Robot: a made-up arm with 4 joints.
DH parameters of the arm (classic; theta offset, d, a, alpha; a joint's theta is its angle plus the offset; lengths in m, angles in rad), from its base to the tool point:
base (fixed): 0.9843 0 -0.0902 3.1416
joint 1: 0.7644 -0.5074 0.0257 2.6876
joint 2: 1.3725 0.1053 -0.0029 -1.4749
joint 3: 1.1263 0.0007 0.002 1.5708
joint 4: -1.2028 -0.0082 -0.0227 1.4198
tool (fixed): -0.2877 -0.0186 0 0
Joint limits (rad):
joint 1: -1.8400..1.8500
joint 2: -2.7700..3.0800
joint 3: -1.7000..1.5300
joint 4: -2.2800..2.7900
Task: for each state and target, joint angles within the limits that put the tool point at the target. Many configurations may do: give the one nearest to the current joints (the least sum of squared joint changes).
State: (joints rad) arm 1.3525 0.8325 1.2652 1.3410
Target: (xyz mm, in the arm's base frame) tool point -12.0 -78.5 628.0
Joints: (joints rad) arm 1.5686 1.0075 1.1127 0.8287
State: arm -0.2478 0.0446 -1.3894 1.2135
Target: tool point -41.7 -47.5 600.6
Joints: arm -0.5435 0.4780 -1.3245 1.6707
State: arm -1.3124 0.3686 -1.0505 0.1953
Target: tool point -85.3 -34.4 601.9
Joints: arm -0.4142 0.6232 -1.7000 -0.2904
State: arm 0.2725 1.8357 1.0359 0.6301
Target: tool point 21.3 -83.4 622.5
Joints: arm 1.1585 2.6144 0.4984 1.0990
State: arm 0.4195 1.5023 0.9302 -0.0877
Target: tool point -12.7 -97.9 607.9
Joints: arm 1.1384 1.5766 0.9057 -0.2372
